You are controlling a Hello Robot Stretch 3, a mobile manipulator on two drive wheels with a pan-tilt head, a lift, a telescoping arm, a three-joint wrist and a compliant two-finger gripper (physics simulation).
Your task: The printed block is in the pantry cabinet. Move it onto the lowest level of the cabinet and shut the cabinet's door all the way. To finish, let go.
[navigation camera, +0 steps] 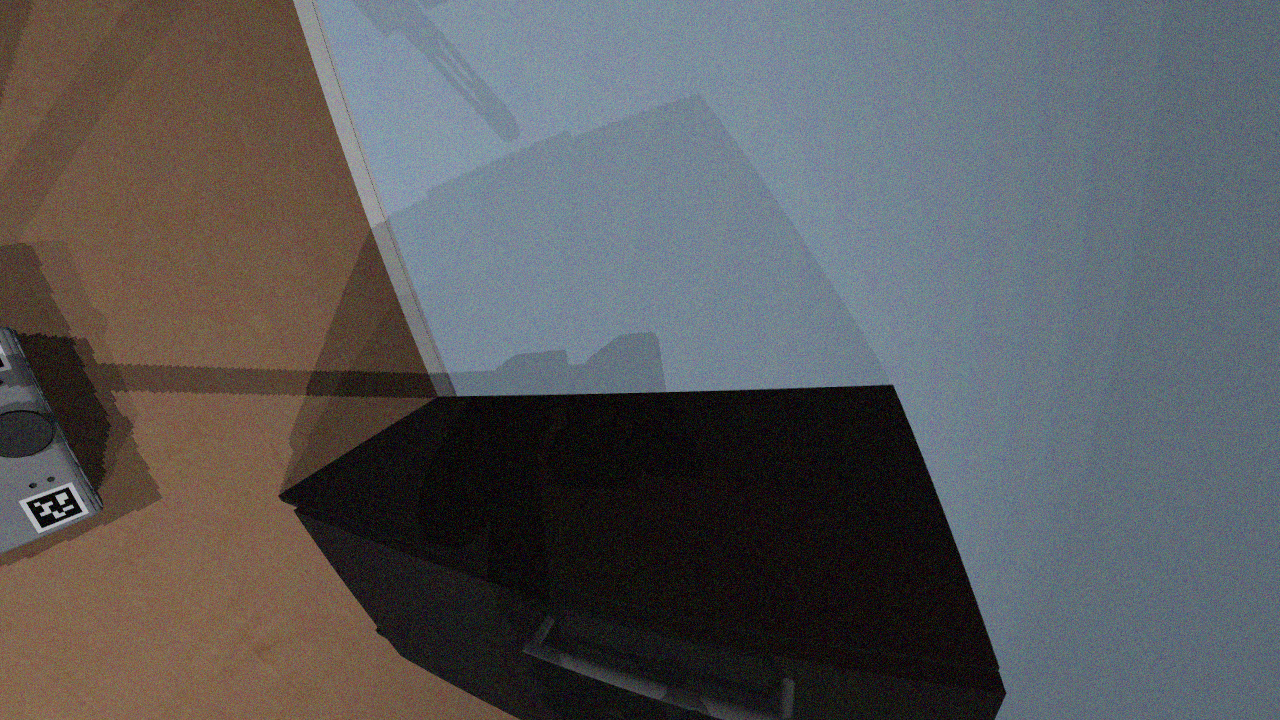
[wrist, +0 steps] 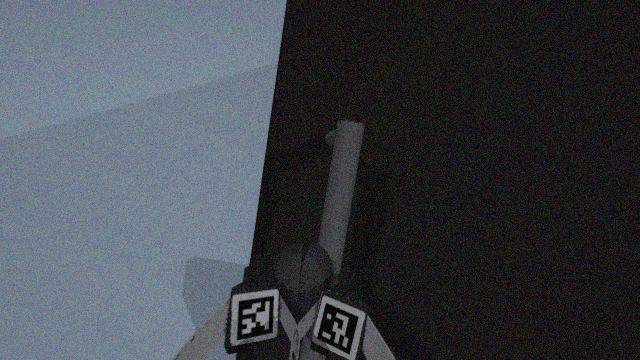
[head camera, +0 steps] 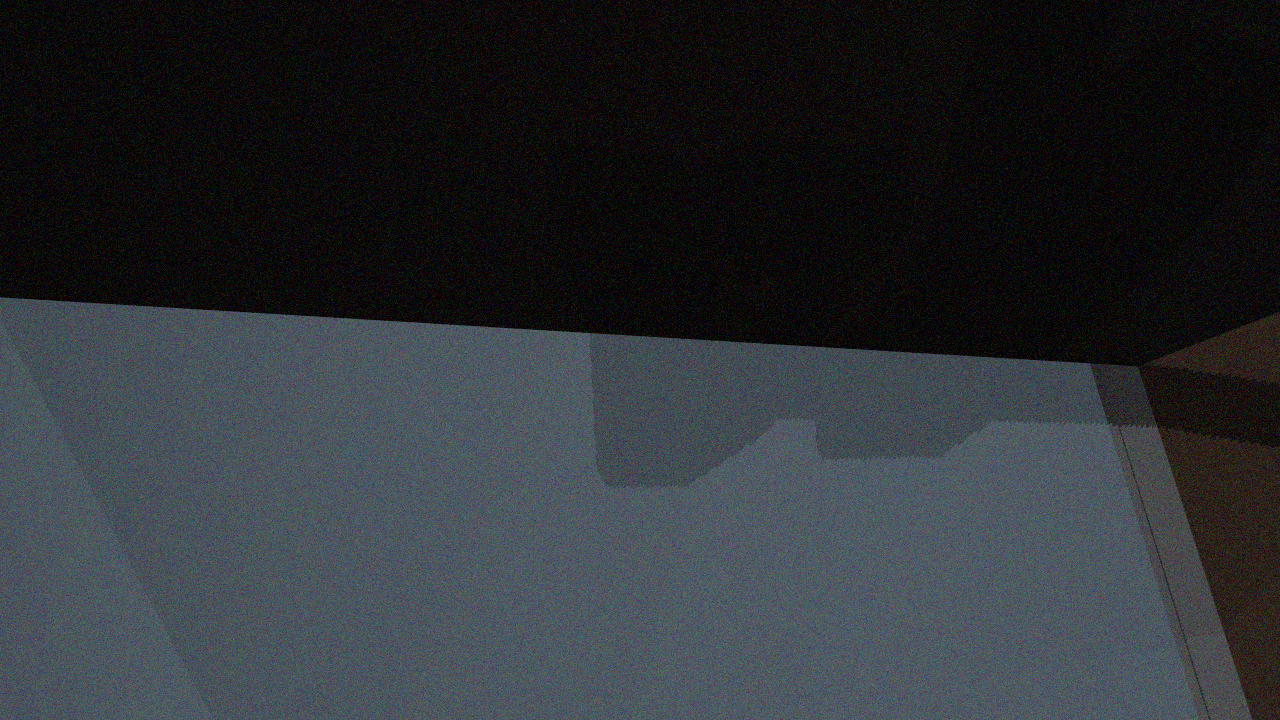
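Seen in the pictures: gripper, between the fingertips: [navigation camera: 702,715] [wrist: 303,269]; robot's base, origin of its link: [navigation camera: 18,430].
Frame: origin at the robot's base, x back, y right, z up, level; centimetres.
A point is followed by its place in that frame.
The pantry cabinet [head camera: 537,179] @(x -61.7, y 30.3, z 105.6 cm) [navigation camera: 698,501] @(x -51.3, y 31.5, z 107.1 cm) is a very dark box seen from above in the head and navigation views. Its dark door [navigation camera: 420,600] @(x -32.4, y 48.5, z 55.0 cm) [wrist: 475,200] @(x -32.6, y 50.2, z 118.7 cm) bears a grey bar handle [navigation camera: 599,668] @(x -26.9, y 38.1, z 101.3 cm) [wrist: 345,185] @(x -26.2, y 39.1, z 118.9 cm). A thin line runs between the door and the cabinet top in the navigation view; whether the door is fully shut I cannot tell. My gripper [wrist: 303,269] @(x -25.1, y 37.4, z 114.1 cm) is shut in the wrist view, its fingertips touching each other. The handle runs up from behind the right fingertip, outside the fingers' grasp. The printed block does not show.
A blue-grey wall [head camera: 626,573] @(x -87.0, y 3.2, z 87.8 cm) [navigation camera: 1074,268] @(x -87.4, y 6.9, z 170.1 cm) [wrist: 125,200] @(x -86.2, y -3.5, z 101.6 cm) stands by the cabinet. A pale baseboard [head camera: 1190,573] @(x -85.0, y -2.4, z 3.2 cm) [navigation camera: 344,116] @(x -77.9, y -65.6, z 6.4 cm) borders the brown wooden floor [navigation camera: 205,555] @(x -14.8, y 38.6, z 0.0 cm). Part of my grey base [navigation camera: 22,483] @(x 1.9, y 7.6, z 15.9 cm), with a marker, shows at the left of the navigation view.
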